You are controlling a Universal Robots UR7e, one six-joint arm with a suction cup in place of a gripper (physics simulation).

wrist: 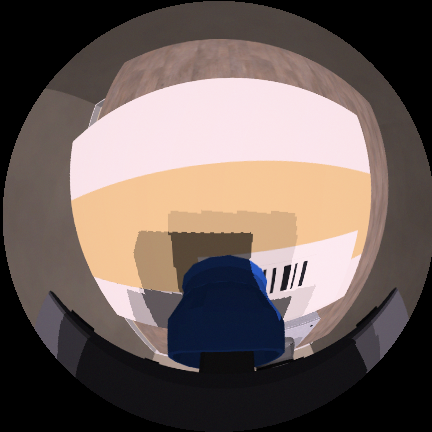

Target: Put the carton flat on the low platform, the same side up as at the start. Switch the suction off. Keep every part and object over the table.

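Frame: origin at the arm's base, x ahead, y left, z up, level; metres.
Where they show: hand at its tool point: (226, 271).
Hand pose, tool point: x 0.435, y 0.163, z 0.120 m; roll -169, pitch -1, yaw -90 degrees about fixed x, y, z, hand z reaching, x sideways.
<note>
After its pixels a point has its place.
The carton (220, 120) is white with a wide orange band and a white barcode label at its lower right. It fills the middle of the wrist view, its broad face toward the camera. My blue suction cup (225, 300) is at the lower middle, over the carton's near part beside the label, and the carton hangs on it. The contact spot is hidden behind the cup. The low platform cannot be made out; the carton hides most of what is below it.
The brown wooden table (220, 57) @(x 0.772, y 0.164, z -0.044 m) shows beyond the carton's far edge and along its right side. A pale grey object (302, 327) @(x 0.106, y -0.071, z 0.001 m) shows partly past the carton's near right edge. A light-edged thing shows at the upper left, beside the table. Grey floor surrounds the table.
</note>
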